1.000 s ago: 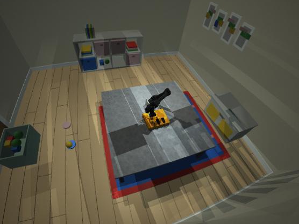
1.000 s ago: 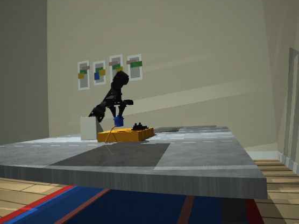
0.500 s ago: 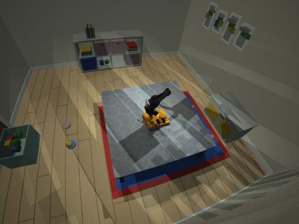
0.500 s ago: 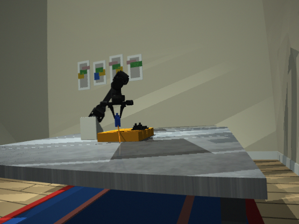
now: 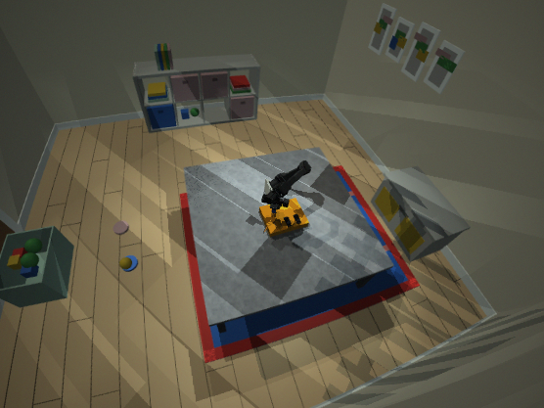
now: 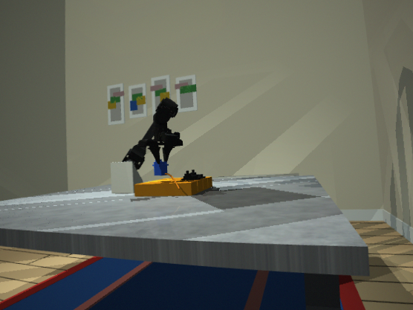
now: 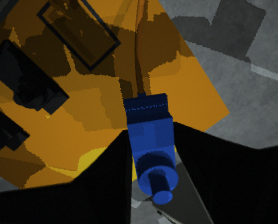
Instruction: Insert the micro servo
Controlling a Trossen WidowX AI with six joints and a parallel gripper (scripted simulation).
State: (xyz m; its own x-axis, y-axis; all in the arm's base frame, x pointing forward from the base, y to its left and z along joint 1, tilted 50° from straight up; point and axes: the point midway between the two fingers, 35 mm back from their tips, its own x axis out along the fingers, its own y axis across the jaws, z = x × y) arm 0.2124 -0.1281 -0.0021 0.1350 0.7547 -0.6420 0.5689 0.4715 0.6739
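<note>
Now: the orange deck 10 cm below my gripper tip, 7 cm to the left of it and 1 cm behind it.
</note>
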